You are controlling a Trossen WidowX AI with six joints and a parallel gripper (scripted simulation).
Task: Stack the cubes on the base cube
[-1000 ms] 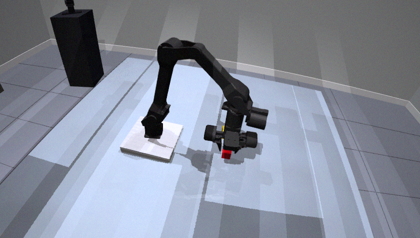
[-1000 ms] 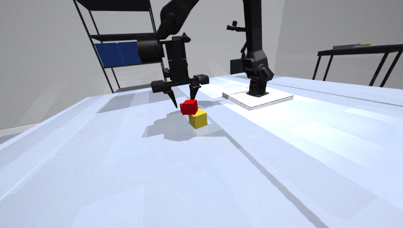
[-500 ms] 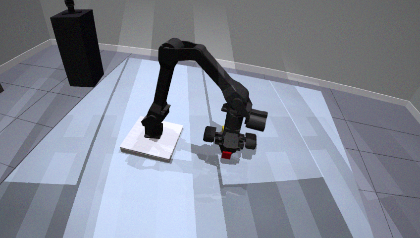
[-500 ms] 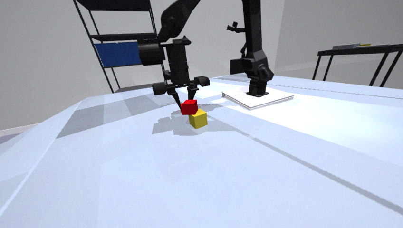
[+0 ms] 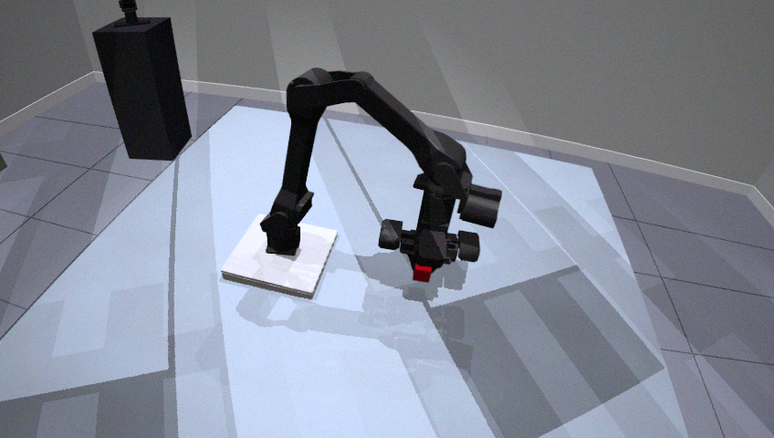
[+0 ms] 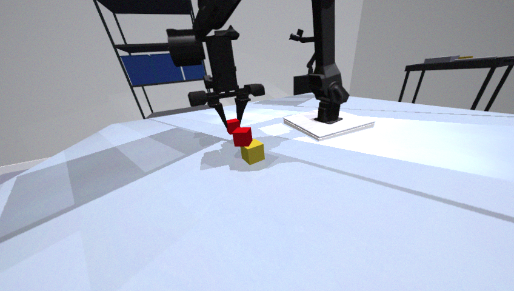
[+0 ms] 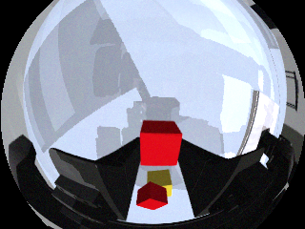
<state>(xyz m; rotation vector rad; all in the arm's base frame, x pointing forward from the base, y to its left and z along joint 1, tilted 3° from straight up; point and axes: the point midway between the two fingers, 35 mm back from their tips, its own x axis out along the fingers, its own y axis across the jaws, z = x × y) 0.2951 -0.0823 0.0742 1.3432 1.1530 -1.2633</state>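
Right now my gripper tip is 110 mm to the right of the yellow base cube and 30 mm above it.
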